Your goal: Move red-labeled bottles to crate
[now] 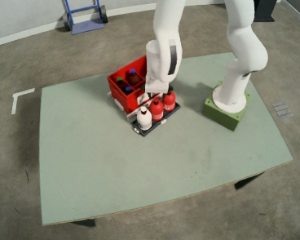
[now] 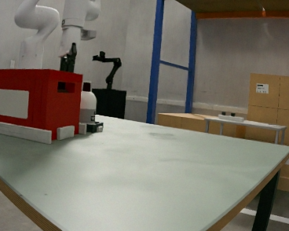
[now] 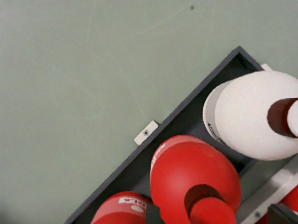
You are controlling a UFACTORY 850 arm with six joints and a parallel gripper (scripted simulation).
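Now: the white bottle 70 mm ahead of my hand, 40 mm to the left of it and 100 mm below it. Also, from my hand: red crate 70 mm ahead, 170 mm to the right, 100 mm below; then dark grey tray 180 mm below; then red-capped bottle 70 mm behind, 50 mm to the right, 100 mm below.
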